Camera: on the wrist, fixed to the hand. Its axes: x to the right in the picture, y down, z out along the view.
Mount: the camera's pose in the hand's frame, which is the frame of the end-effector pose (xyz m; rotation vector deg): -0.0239 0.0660 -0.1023 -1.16 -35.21 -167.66
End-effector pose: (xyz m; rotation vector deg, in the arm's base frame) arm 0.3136 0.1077 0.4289 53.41 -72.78 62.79
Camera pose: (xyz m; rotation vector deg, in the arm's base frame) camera 0.2759 0.2200 0.3920 94.74 32.95 -88.74
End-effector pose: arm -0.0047 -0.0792 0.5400 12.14 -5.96 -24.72
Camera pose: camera 0.0151 0.0080 0.4541 -1.30 16.32 162.52
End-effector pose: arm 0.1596 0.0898 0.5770 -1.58 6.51 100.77
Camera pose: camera 0.0949 0.0448 0.4812 12.74 -17.58 -68.55
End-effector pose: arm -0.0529 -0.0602 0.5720 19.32 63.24 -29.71
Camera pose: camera -0.1020 0.0518 0.5512 94.29 -5.03 143.91
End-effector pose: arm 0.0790 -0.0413 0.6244 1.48 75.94 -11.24
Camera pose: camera -0.0144 0.0400 0.6162 -105.63 -17.29 -130.68
